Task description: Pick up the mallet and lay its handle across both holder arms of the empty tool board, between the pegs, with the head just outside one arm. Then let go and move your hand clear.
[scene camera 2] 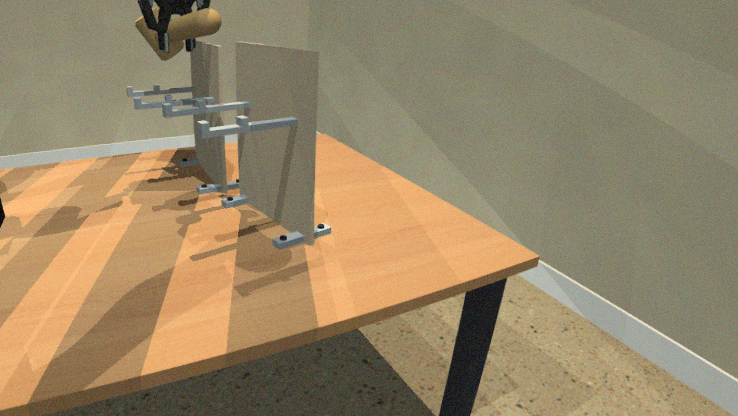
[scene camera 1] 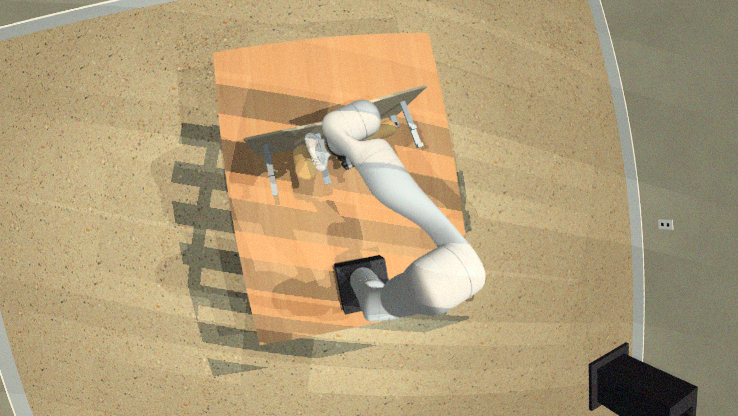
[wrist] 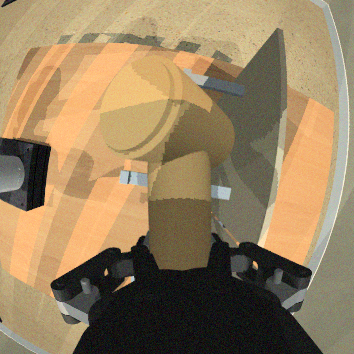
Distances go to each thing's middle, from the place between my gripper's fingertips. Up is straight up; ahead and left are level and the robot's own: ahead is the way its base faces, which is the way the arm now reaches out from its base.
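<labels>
Wooden mallet [scene camera 2: 185, 27]: 30 mm above my hand, 10 mm behind it, 20 mm to the right of it.
</labels>
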